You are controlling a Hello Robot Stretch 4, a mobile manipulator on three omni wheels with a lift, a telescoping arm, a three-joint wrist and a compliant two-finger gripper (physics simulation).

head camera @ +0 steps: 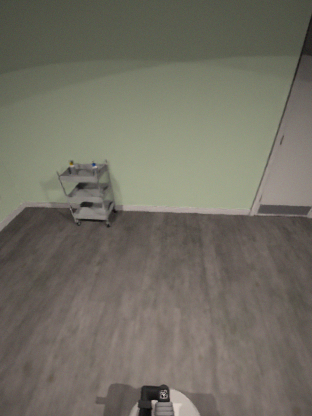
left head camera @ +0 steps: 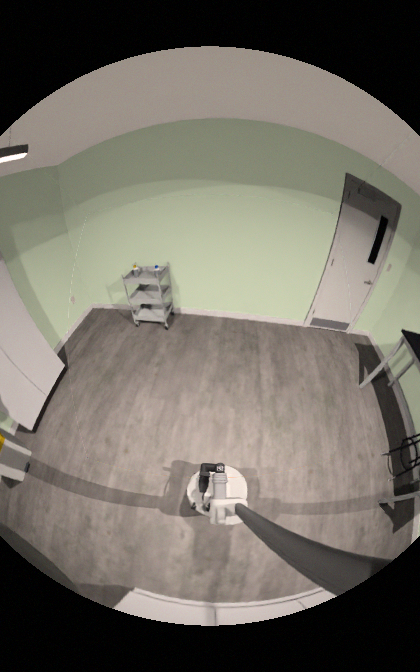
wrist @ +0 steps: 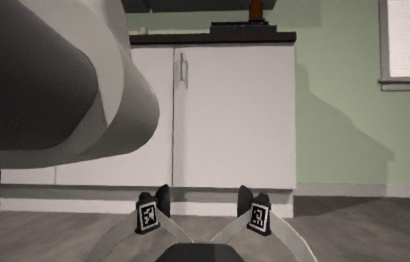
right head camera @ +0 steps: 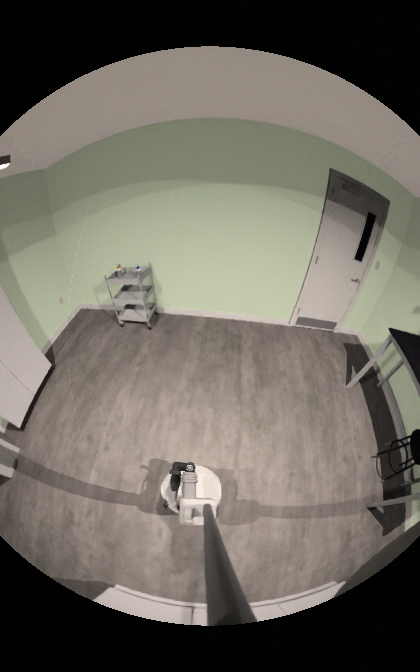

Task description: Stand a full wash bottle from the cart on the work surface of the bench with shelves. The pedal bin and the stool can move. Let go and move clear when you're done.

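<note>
A grey cart with several trays stands against the far green wall, left of centre. On its top tray are a small bottle with a yellow top and one with a blue top; their fill is too small to tell. My gripper is open and empty, far from the cart. In the wrist view it faces a white-fronted bench with a dark top and a dark shelf above.
A black stool stands by a dark-topped table at the right. A white cabinet stands at the left. Below it is a pale box-like thing. A door is at the far right.
</note>
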